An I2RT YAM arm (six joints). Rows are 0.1 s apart.
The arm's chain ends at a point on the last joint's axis. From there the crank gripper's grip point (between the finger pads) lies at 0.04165 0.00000 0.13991 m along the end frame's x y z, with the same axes.
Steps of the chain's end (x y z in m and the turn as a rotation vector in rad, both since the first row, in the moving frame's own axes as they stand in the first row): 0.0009 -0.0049 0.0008 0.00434 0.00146 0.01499; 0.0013 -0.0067 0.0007 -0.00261 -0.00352 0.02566; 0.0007 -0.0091 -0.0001 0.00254 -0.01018 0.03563; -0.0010 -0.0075 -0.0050 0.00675 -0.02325 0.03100; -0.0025 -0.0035 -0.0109 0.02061 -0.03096 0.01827; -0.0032 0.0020 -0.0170 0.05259 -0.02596 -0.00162; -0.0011 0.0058 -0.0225 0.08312 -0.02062 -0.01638
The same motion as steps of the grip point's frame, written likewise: 0.0011 -0.0049 0.0007 0.00434 0.00146 0.01499; 0.0008 -0.0053 0.0008 -0.00261 -0.00352 0.02566; -0.0007 -0.0080 0.0003 0.00254 -0.01018 0.03563; -0.0043 -0.0072 -0.0041 0.00675 -0.02325 0.03100; -0.0068 -0.0057 -0.0097 0.02061 -0.03096 0.01827; -0.0069 -0.0054 -0.0162 0.05259 -0.02596 -0.00162; -0.0041 -0.0065 -0.0222 0.08312 -0.02062 -0.01638
